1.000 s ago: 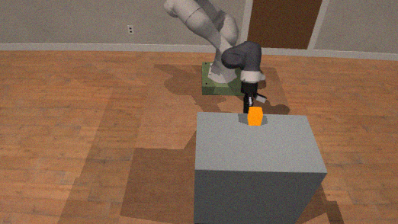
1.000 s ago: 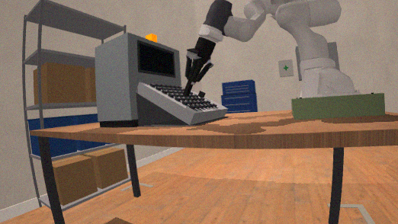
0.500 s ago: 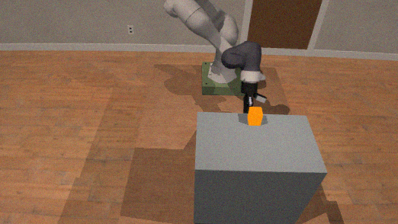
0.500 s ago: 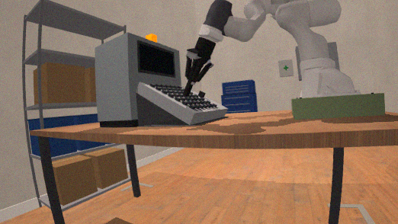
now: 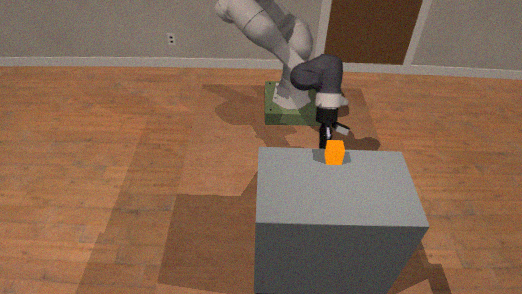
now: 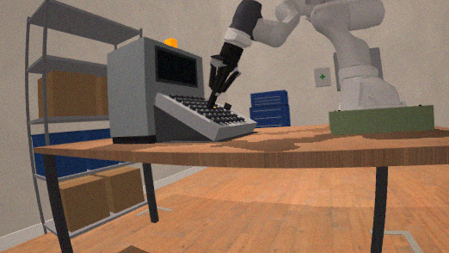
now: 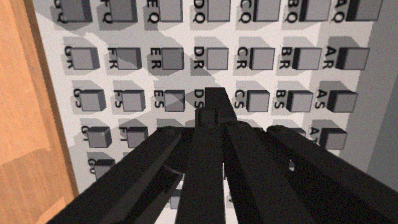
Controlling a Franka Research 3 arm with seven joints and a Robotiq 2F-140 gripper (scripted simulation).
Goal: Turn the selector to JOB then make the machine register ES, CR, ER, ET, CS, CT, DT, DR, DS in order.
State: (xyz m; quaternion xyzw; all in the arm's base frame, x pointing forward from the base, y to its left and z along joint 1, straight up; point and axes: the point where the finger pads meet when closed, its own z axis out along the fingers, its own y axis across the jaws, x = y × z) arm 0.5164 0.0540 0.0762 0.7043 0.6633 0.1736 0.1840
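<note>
Right now my hand is 1 cm short of the black selector knob, 16 cm to the left of it and 2 cm above it. Round my hand: keyboard 4 cm ahead, 5 cm to the right, 7 cm below.
</note>
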